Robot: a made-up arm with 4 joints.
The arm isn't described. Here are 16 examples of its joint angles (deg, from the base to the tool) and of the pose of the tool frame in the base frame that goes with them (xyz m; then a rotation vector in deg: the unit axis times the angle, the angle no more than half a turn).
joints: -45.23 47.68 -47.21 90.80
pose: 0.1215 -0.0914 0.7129 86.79 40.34 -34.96
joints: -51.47 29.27 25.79 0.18
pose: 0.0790 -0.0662 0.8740 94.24 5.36 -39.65
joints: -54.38 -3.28 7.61 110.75
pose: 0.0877 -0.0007 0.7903 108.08 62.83 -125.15
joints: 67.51 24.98 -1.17 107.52
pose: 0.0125 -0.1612 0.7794 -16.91 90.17 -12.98
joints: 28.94 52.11 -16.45 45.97
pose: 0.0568 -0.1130 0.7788 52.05 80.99 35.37
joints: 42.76 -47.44 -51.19 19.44
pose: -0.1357 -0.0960 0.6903 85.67 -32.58 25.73
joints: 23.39 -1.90 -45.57 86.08
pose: -0.0276 -0.0897 0.7166 77.46 46.35 -14.75
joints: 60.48 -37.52 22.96 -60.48
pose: -0.1641 -0.1942 0.8420 92.95 -15.36 50.67
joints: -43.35 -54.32 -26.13 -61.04
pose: 0.1167 0.1378 0.6986 -8.49 -90.70 -2.99
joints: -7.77 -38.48 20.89 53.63
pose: -0.0308 0.0344 0.8385 101.60 21.56 -87.80
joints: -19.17 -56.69 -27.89 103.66
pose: 0.0230 0.0739 0.7256 113.60 -6.10 -106.05
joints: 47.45 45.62 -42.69 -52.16
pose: 0.0364 -0.1512 0.6829 -129.39 -2.19 -121.79
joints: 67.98 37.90 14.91 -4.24
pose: 0.0391 -0.1651 0.8523 50.59 87.38 68.88
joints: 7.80 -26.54 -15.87 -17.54
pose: -0.1144 -0.0070 0.7599 79.85 -41.70 14.18
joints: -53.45 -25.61 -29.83 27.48
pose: 0.0981 0.0688 0.7418 70.41 -63.74 -57.04
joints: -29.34 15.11 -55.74 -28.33
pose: 0.0300 -0.0391 0.6668 63.26 -71.20 52.59
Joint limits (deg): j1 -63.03..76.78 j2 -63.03..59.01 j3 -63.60..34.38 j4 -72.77..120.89
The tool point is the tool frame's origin. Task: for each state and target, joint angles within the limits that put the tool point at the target. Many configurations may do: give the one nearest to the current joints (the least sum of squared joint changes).
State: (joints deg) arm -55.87 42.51 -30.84 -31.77
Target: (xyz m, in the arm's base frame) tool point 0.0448 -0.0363 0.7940
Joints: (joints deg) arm -59.04 28.33 -5.98 -28.71
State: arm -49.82 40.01 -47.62 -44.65
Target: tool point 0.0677 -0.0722 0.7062
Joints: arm -63.03 40.85 -39.50 -25.96
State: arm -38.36 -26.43 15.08 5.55
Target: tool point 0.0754 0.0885 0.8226
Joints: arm -45.96 -29.78 6.45 5.89
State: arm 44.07 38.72 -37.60 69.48
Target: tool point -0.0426 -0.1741 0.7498
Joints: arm 55.27 1.62 -29.05 59.25
